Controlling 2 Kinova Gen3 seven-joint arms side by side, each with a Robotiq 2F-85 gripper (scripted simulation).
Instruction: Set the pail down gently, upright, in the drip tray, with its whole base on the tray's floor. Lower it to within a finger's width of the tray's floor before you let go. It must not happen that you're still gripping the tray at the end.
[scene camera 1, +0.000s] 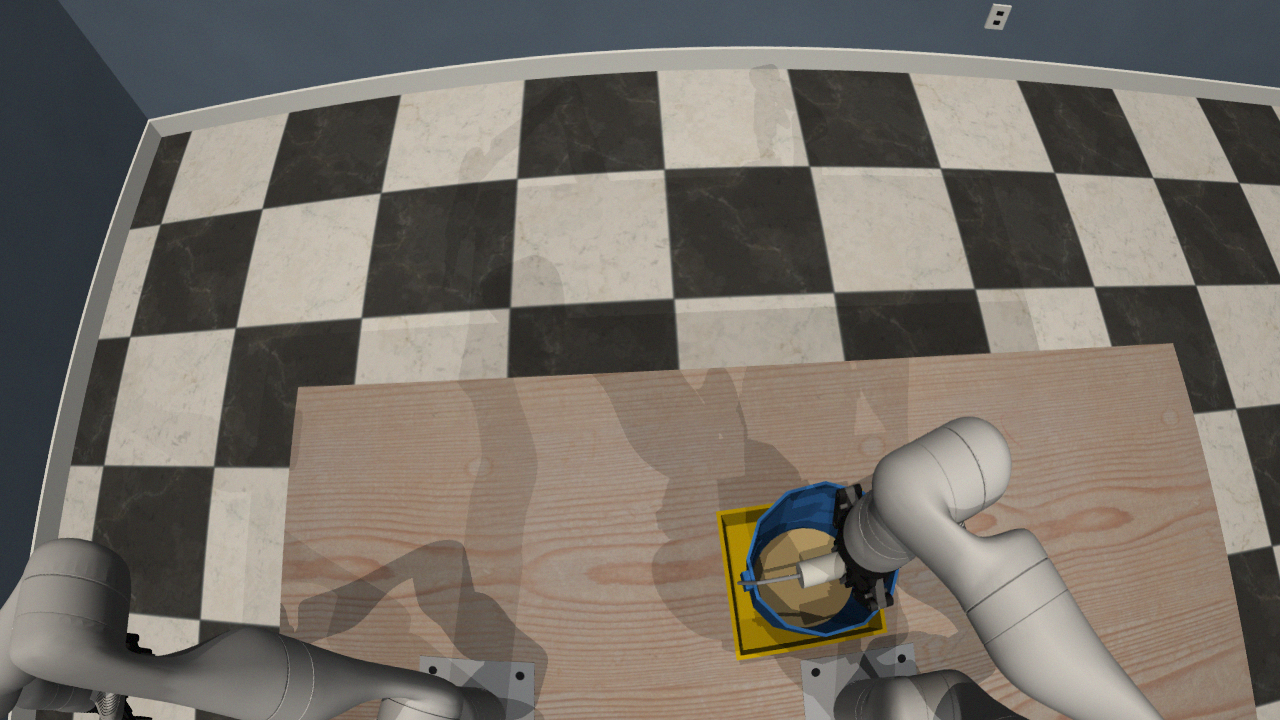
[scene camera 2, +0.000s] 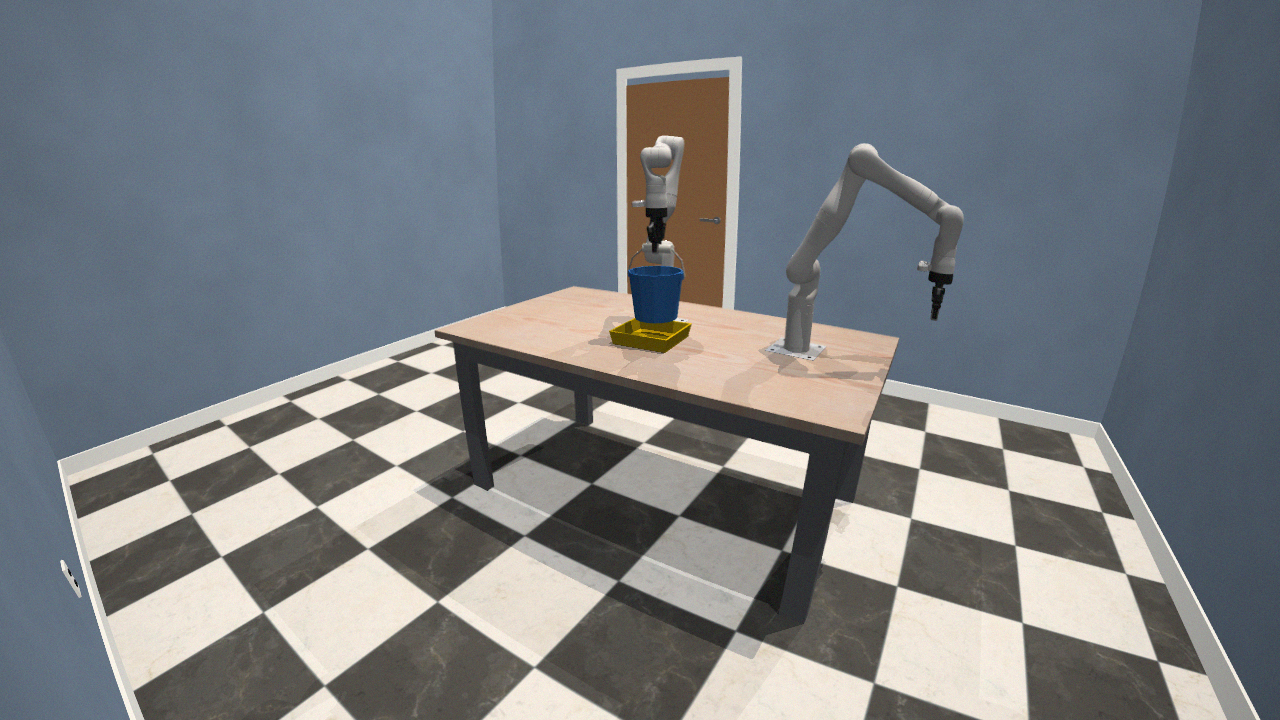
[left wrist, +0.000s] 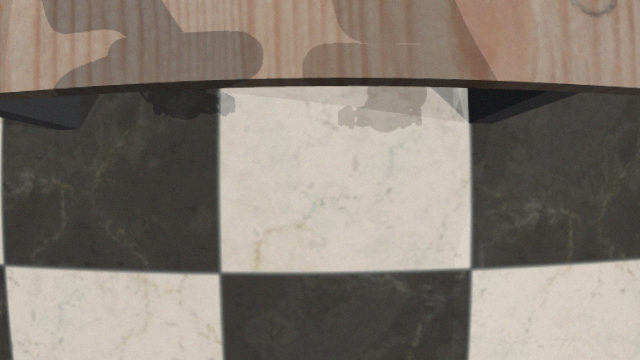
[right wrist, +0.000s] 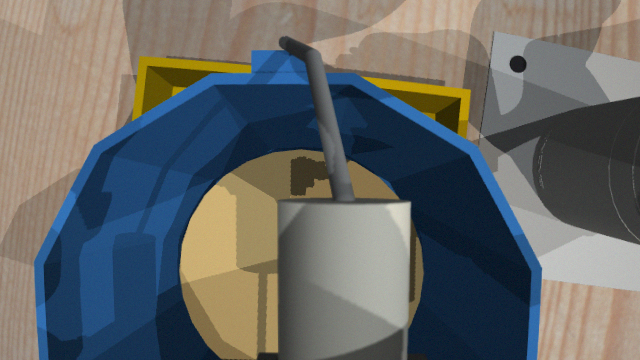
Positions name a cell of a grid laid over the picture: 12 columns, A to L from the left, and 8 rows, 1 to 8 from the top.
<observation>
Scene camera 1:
my right gripper: H7
yellow drip tray: H8
</observation>
